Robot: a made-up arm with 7 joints. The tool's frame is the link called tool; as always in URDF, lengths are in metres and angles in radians. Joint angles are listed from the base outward. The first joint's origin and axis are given. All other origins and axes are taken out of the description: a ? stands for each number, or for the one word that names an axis. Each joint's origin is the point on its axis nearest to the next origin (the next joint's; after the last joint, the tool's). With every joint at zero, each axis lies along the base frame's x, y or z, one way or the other. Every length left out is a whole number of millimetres.
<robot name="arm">
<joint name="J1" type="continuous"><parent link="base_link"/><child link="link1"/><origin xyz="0 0.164 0"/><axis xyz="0 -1 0"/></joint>
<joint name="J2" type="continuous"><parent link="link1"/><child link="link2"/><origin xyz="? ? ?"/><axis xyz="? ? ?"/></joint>
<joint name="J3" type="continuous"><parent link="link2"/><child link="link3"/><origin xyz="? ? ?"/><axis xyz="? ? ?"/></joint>
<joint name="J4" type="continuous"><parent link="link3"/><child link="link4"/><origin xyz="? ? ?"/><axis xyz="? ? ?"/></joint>
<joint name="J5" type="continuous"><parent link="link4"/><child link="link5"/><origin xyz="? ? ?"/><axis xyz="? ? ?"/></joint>
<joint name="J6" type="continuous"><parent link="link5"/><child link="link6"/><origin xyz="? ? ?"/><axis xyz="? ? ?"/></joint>
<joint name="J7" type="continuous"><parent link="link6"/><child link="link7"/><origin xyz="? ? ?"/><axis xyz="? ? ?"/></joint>
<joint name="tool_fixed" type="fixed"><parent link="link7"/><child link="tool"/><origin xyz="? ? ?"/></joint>
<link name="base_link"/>
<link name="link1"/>
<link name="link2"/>
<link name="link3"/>
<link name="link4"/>
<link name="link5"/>
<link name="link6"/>
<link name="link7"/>
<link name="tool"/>
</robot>
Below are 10 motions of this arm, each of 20 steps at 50 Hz.
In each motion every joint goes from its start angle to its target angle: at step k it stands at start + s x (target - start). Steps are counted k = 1, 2, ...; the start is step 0. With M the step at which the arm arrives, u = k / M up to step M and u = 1 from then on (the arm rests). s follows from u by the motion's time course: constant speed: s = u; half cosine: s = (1 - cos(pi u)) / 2; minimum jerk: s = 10 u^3 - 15 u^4 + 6 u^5.
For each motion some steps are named. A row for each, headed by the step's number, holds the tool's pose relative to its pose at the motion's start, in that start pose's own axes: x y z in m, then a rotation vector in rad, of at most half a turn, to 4 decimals.
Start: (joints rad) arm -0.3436 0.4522 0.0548 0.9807 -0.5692 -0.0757 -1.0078
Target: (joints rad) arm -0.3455 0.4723 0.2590 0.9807 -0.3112 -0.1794 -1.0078
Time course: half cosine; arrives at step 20
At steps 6, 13, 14, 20:
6: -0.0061 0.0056 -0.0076 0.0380 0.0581 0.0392
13: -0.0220 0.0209 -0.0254 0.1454 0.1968 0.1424
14: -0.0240 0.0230 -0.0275 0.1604 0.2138 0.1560
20: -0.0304 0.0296 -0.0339 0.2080 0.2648 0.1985

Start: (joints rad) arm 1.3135 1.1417 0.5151 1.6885 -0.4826 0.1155 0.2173
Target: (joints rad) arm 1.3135 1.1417 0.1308 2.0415 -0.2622 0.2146 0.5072
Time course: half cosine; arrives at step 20
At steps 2, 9, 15, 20:
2: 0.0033 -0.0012 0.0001 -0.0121 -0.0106 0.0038
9: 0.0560 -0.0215 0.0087 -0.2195 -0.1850 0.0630
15: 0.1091 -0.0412 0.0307 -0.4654 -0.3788 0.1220
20: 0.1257 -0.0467 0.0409 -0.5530 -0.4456 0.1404

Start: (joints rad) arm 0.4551 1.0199 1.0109 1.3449 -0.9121 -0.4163 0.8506
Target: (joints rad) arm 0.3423 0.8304 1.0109 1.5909 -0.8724 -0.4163 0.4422
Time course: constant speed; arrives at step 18
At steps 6, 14, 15, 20:
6: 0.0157 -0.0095 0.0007 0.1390 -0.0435 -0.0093
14: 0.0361 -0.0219 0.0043 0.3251 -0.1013 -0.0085
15: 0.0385 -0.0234 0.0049 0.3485 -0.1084 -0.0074
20: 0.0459 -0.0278 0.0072 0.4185 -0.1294 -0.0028

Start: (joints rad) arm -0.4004 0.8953 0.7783 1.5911 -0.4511 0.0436 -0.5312
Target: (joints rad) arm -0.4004 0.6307 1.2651 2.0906 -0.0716 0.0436 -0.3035
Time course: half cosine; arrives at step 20
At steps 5, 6, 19, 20:
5: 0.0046 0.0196 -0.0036 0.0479 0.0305 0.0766
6: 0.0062 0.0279 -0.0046 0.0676 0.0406 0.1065
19: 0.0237 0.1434 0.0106 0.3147 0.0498 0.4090
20: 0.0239 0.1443 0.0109 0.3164 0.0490 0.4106

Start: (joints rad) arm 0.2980 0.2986 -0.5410 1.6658 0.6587 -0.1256 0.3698
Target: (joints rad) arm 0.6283 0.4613 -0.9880 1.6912 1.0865 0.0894 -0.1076
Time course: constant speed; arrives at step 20
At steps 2, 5, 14, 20:
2: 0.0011 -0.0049 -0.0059 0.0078 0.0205 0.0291
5: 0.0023 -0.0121 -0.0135 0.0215 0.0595 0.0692
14: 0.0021 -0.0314 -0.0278 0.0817 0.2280 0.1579
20: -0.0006 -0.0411 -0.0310 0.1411 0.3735 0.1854

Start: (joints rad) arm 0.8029 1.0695 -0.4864 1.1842 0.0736 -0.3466 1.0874
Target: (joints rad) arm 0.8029 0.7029 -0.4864 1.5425 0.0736 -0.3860 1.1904
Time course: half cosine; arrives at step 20
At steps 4, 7, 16, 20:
4: 0.0130 0.0019 -0.0127 -0.0139 -0.0532 -0.0326
7: 0.0387 0.0046 -0.0339 -0.0367 -0.1513 -0.0945
16: 0.1398 0.0064 -0.0812 -0.0818 -0.4911 -0.3293
20: 0.1556 0.0056 -0.0845 -0.0835 -0.5410 -0.3665

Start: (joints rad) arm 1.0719 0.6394 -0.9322 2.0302 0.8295 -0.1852 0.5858
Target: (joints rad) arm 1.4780 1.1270 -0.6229 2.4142 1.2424 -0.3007 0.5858
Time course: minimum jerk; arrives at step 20
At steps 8, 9, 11, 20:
8: 0.0599 0.0098 0.0092 -0.0266 -0.0511 -0.1627
9: 0.0765 0.0094 0.0104 -0.0400 -0.0634 -0.2084
11: 0.1095 0.0041 0.0112 -0.0755 -0.0847 -0.3024
20: 0.1691 -0.0253 0.0065 -0.1825 -0.1043 -0.4960

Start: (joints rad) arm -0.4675 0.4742 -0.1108 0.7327 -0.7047 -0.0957 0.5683
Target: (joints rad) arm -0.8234 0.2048 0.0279 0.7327 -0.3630 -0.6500 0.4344
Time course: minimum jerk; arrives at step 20
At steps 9, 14, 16, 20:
9: -0.0027 -0.0723 -0.0192 -0.0443 -0.2787 0.1158
14: -0.0051 -0.1519 -0.0256 -0.0206 -0.5310 0.2982
16: -0.0055 -0.1715 -0.0250 -0.0030 -0.5837 0.3500
20: -0.0056 -0.1823 -0.0243 0.0088 -0.6110 0.3794

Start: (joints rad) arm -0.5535 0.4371 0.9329 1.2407 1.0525 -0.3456 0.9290
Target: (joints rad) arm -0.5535 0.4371 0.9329 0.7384 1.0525 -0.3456 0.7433
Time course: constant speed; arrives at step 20
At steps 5, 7, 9, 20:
5: -0.0155 0.0118 0.0291 0.1490 0.0675 0.0262
7: -0.0213 0.0156 0.0413 0.2086 0.0949 0.0358
9: -0.0267 0.0188 0.0538 0.2682 0.1225 0.0449
20: -0.0509 0.0258 0.1264 0.5949 0.2787 0.0862

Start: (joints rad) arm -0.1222 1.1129 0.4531 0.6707 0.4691 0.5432 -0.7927
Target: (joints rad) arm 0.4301 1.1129 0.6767 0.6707 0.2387 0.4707 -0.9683
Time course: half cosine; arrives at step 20
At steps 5, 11, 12, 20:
5: 0.0169 0.0076 0.0009 0.0244 0.0056 0.0919
11: 0.0592 0.0373 0.0002 0.1024 0.0493 0.3572
12: 0.0654 0.0434 -0.0004 0.1168 0.0612 0.4030
20: 0.0882 0.0733 -0.0050 0.1830 0.1311 0.6047

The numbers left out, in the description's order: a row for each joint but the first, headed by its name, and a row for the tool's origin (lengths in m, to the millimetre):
J2: xyz 0 0 0, axis 1 0 0
J3: xyz 0 0 -0.206, axis 0 0 1
J4: xyz 0 0 0, axis 0 -1 0
J5: xyz 0 0 -0.279, axis 0 0 1
J6: xyz 0 0 0, axis 0 1 0
J7: xyz 0 0 0, axis -1 0 0
tool: xyz 0 0 0

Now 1 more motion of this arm.
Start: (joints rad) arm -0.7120 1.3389 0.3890 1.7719 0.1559 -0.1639 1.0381
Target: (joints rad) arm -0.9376 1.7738 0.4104 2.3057 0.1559 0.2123 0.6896
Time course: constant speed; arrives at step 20
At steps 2, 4, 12, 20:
2: 0.0171 0.0028 -0.0046 -0.0087 0.0141 -0.0352
4: 0.0343 0.0040 -0.0097 -0.0182 0.0261 -0.0711
12: 0.1021 -0.0073 -0.0331 -0.0628 0.0524 -0.2197
20: 0.1639 -0.0426 -0.0521 -0.1168 0.0430 -0.3719

